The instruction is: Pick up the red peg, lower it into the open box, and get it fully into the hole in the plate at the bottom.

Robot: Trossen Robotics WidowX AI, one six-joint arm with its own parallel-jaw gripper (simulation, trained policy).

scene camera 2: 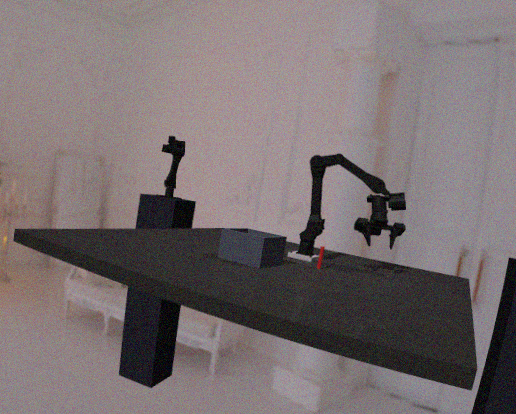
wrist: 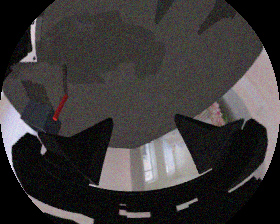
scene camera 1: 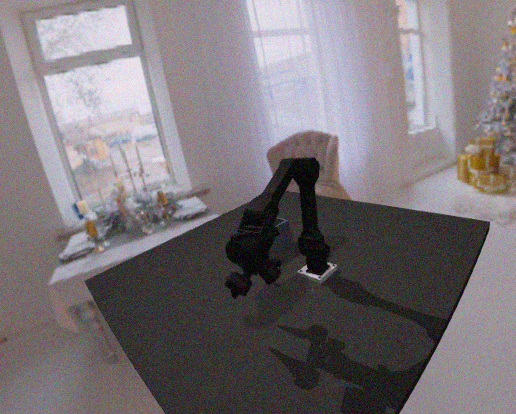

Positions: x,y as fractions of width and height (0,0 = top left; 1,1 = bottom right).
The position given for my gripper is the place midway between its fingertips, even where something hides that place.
My gripper shows in scene camera 2 (0.74,0.60), in the wrist view (0.52,0.53) and in scene camera 1 (0.46,0.70).
